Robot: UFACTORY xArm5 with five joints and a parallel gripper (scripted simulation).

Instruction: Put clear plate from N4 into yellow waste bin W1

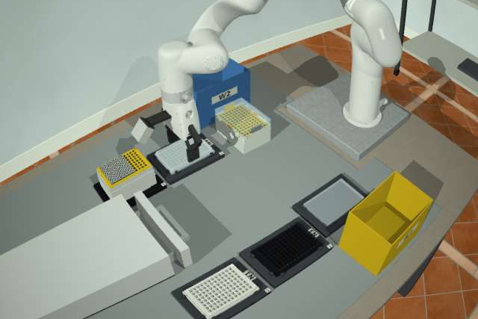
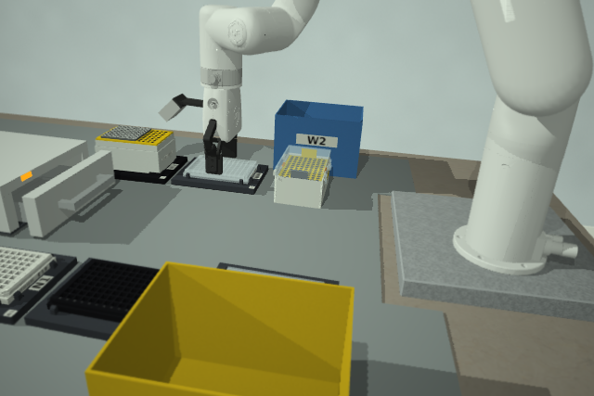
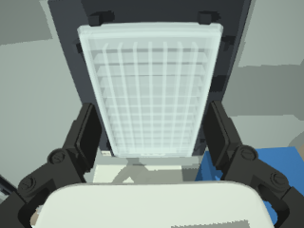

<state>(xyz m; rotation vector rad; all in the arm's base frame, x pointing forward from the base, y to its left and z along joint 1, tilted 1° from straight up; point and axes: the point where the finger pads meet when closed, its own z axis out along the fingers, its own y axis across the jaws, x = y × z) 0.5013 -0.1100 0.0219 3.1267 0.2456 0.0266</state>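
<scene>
Right now the clear plate is 20 mm below my hand. The rest, counted from my hand: work nest N4 (30 mm below); then yellow-topped rack (170 mm ahead, 30 mm to the left, 20 mm above); then tip box (170 mm behind, 10 mm above).
</scene>
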